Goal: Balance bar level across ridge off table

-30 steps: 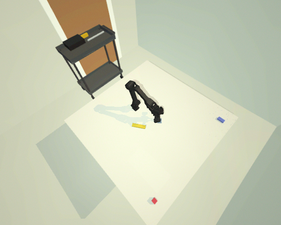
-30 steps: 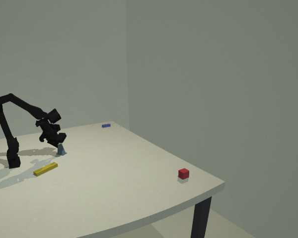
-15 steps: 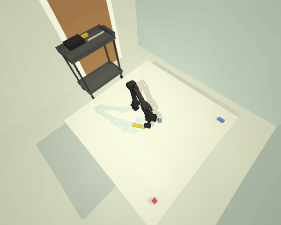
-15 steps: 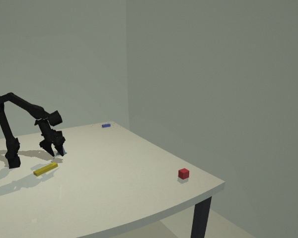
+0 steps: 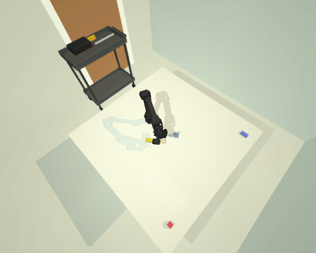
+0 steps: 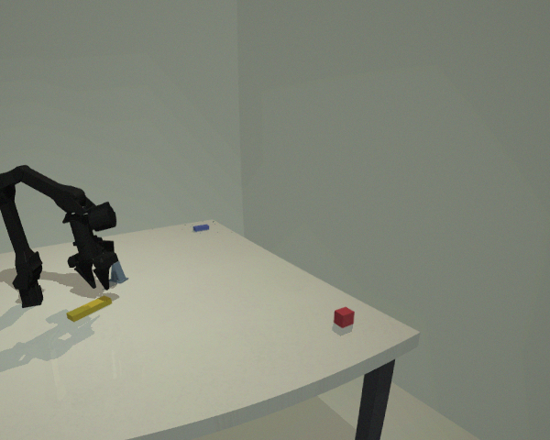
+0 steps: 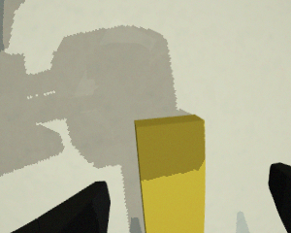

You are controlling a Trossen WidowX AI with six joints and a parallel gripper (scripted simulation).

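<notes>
My gripper tip is now 5 cm past the yellow bar, 4 cm above it and 3 cm to the left of it. Also, from my gripper tip: red cube 51 cm ahead, 40 cm to the right, 3 cm below; blue block 60 cm to the left, 51 cm ahead, 4 cm below.
</notes>
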